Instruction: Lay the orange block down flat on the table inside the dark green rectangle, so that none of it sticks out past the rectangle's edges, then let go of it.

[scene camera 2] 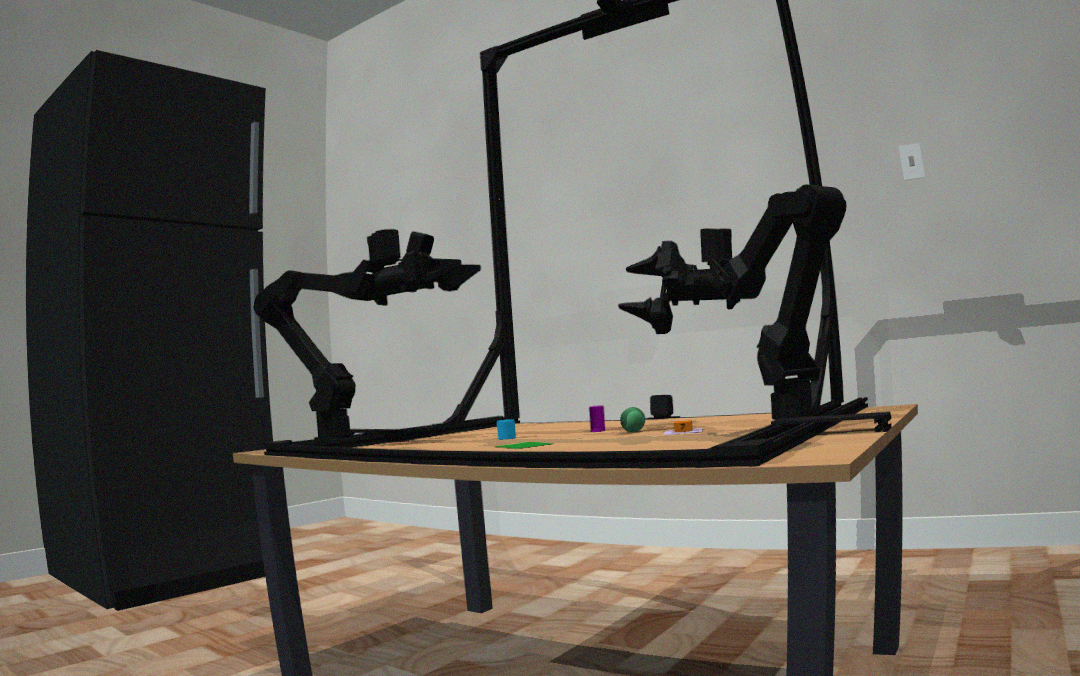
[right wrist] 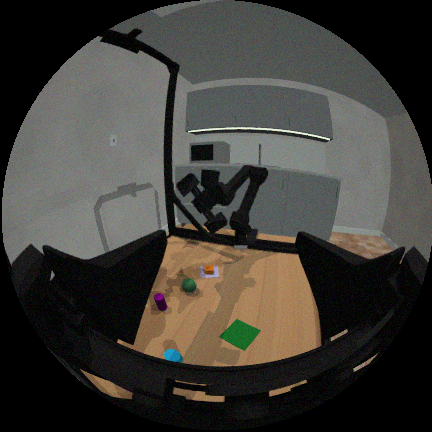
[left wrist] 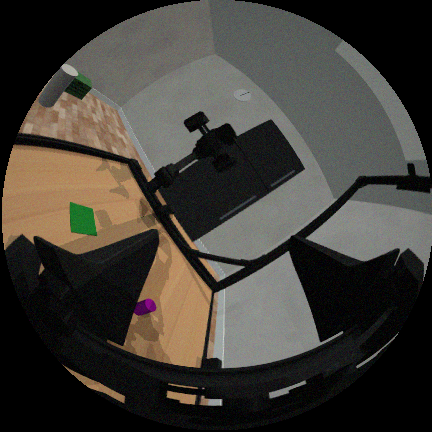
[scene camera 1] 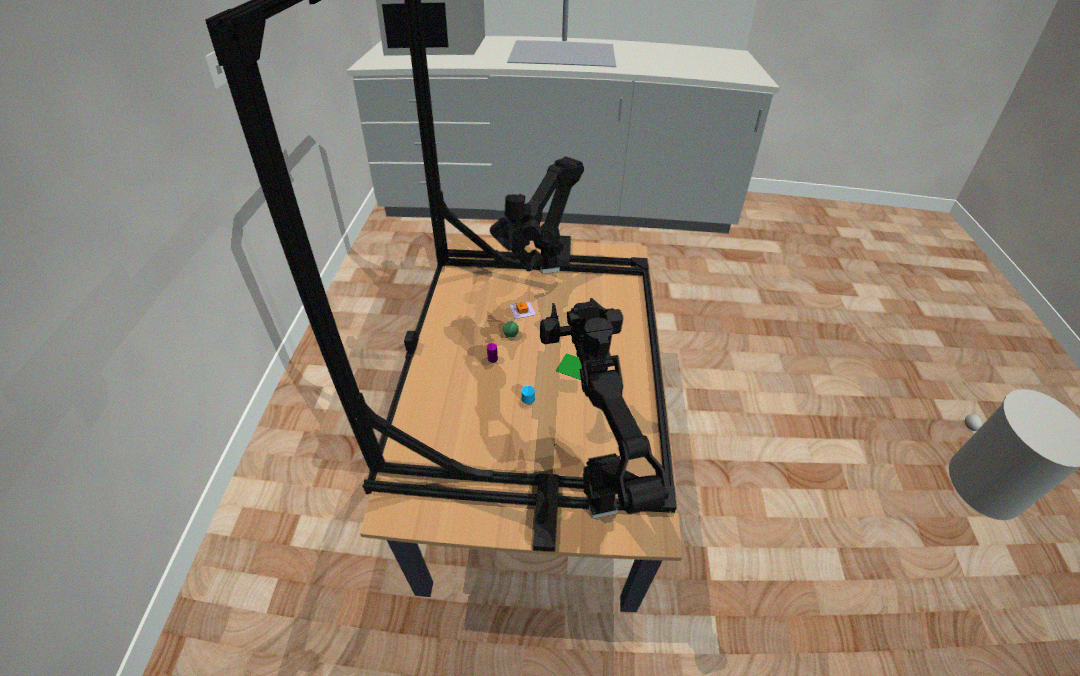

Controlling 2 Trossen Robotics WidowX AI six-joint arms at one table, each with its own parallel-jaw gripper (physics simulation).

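Places are measured from the left arm's base along level axes (x ahead, y left, z up), in millimetres.
Pixels of known places: left gripper, fingertip midpoint: [scene camera 2: 622, 287] [right wrist: 194, 209] [left wrist: 226, 239] [scene camera 1: 520, 260]; right gripper, fingertip midpoint: [scene camera 2: 471, 264] [right wrist: 233, 237] [left wrist: 213, 136] [scene camera 1: 572, 301]; left arm's base, link origin: [scene camera 2: 793, 419] [right wrist: 239, 241] [scene camera 1: 548, 263]; right arm's base, link origin: [scene camera 2: 333, 437] [left wrist: 150, 187] [scene camera 1: 601, 500].
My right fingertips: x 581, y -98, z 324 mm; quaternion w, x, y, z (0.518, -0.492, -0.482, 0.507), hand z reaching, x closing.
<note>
For each thing: its top centre in the pictures, then the offset to it from my right fingertips. "pt": a spot on its surface instead.
- orange block, top centre: [scene camera 2: 682, 421] [scene camera 1: 522, 305] [right wrist: 208, 267] dx -376, dy -43, dz -324 mm
- green rectangle, surface spot: [scene camera 2: 524, 444] [left wrist: 84, 220] [right wrist: 237, 334] [scene camera 1: 570, 366] pt dx -97, dy +43, dz -342 mm
- green ball, top centre: [scene camera 2: 632, 407] [scene camera 1: 510, 323] [right wrist: 187, 279] dx -270, dy -102, dz -295 mm
- purple cylinder, top centre: [scene camera 2: 596, 406] [left wrist: 150, 304] [scene camera 1: 491, 346] [right wrist: 158, 296] dx -182, dy -175, dz -292 mm
- blue cylinder, top centre: [scene camera 2: 505, 420] [right wrist: 171, 354] [scene camera 1: 528, 390] dx -8, dy -105, dz -307 mm
The orange block [scene camera 1: 522, 306] [scene camera 2: 683, 426] [right wrist: 209, 269] sits on a pale purple square [scene camera 1: 518, 314] [right wrist: 216, 274]; it does not show in the left wrist view. The green rectangle [scene camera 1: 569, 366] [scene camera 2: 524, 444] [left wrist: 82, 219] [right wrist: 240, 334] lies on the table, partly covered by the right arm in scene camera 1. My left gripper [scene camera 2: 622, 287] [left wrist: 226, 239] is open and empty, raised high above the table, tilted sideways and well above the block's level. My right gripper [scene camera 1: 584, 304] is open and empty, high above the table.
A green ball [scene camera 1: 510, 329] [scene camera 2: 632, 419] [right wrist: 189, 285] is close to the block. A purple cylinder [scene camera 1: 492, 352] [scene camera 2: 596, 418] [left wrist: 145, 307] [right wrist: 160, 301] and a blue cylinder [scene camera 1: 528, 394] [scene camera 2: 506, 428] [right wrist: 173, 355] stand on the table. A black frame [scene camera 2: 499, 215] surrounds the work area.
</note>
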